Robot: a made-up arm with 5 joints.
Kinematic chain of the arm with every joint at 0, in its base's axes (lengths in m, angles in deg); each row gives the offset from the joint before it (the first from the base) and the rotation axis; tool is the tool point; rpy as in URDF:
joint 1: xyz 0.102 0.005 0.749 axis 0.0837 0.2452 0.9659
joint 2: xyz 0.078 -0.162 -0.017 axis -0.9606 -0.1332 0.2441
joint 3: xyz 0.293 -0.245 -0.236 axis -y
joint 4: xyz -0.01 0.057 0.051 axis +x
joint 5: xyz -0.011 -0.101 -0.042 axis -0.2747 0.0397 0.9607
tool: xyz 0.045 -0.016 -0.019 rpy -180 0 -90
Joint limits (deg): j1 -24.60..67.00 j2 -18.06..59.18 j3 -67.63..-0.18 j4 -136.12..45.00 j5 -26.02..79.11
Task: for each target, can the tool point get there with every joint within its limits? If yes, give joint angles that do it. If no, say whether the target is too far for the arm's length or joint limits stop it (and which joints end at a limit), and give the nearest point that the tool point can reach.
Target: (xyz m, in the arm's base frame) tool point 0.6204 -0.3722 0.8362
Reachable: yes | joints 0.71 42.56 -31.91 -67.72 -7.71
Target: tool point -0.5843 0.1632 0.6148
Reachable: no: joint limits stop it (at a limit: joint 1, joint 2, joint 3, joint 4, joint 5) | nearest point 0.3779 0.1411 0.3108 | short by 1.009 m
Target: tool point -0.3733 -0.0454 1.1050
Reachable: no: joint limits stop it (at a limit: joint 1, joint 2, joint 3, joint 5) | nearest point 0.3731 -0.3685 0.9496 | short by 0.828 m
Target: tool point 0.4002 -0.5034 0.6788
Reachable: yes | joints -15.81 4.56 -9.71 -93.88 63.55
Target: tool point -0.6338 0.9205 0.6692
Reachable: no: too far | nearest point 0.4688 0.3591 0.6834 | short by 1.237 m
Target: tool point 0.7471 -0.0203 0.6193
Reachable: yes | joints 32.79 22.63 -47.01 -101.79 -12.60
